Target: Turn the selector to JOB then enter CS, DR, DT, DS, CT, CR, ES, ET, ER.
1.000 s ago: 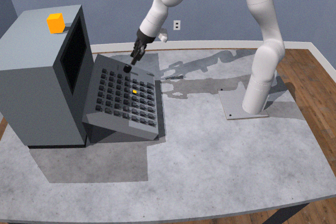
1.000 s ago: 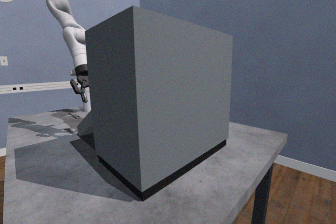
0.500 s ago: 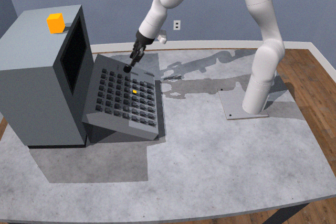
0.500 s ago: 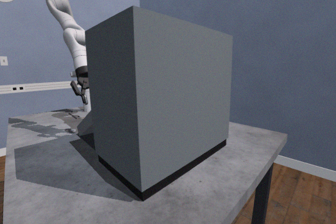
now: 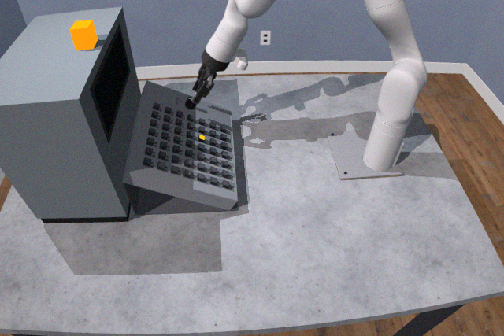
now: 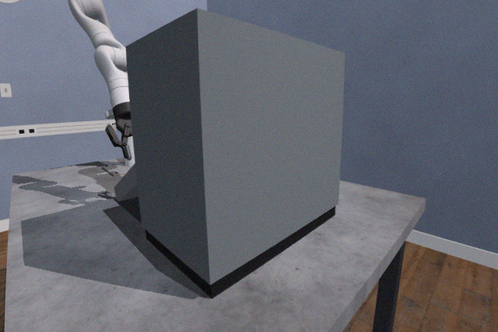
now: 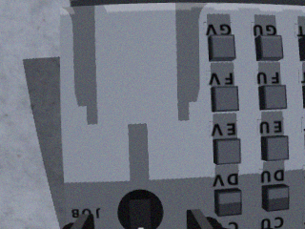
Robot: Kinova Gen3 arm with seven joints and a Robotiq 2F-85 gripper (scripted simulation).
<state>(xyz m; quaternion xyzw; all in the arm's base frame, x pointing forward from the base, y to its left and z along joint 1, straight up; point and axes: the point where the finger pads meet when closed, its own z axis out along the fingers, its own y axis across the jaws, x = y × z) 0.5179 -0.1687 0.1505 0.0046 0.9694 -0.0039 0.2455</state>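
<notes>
Right now my hand is 20 mm short of the black selector knob and 30 mm above it. Round my hand: key 10 mm behind, 130 mm to the left, 60 mm below; then sloped keypad 50 mm ahead, 110 mm to the left, 80 mm below.
</notes>
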